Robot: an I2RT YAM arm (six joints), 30 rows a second.
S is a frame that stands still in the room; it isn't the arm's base.
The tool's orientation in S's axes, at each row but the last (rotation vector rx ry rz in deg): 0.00, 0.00, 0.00; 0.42, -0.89, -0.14; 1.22, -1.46, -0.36; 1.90, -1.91, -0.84; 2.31, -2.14, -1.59; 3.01, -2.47, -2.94; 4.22, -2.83, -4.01; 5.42, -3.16, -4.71
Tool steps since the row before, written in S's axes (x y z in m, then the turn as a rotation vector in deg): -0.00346, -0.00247, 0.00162, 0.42, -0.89, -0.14; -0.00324, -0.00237, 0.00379, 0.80, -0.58, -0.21; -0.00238, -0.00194, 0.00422, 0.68, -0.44, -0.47; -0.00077, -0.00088, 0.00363, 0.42, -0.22, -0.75; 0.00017, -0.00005, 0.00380, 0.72, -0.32, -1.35; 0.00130, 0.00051, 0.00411, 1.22, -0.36, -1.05; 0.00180, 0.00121, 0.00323, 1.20, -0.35, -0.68; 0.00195, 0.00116, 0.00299, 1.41, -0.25, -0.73
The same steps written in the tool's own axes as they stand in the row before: -0.00346, -0.00247, 0.00162, 0.42, -0.89, -0.14; -0.00317, -0.00235, 0.00386, 0.80, -0.58, -0.22; -0.00226, -0.00186, 0.00432, 0.67, -0.45, -0.48; -0.00064, -0.00077, 0.00368, 0.40, -0.24, -0.76; 0.00031, 0.00011, 0.00379, 0.68, -0.36, -1.36; 0.00144, 0.00079, 0.00402, 1.19, -0.35, -1.08; 0.00186, 0.00157, 0.00304, 1.19, -0.32, -0.71; 0.00200, 0.00159, 0.00275, 1.39, -0.21, -0.79
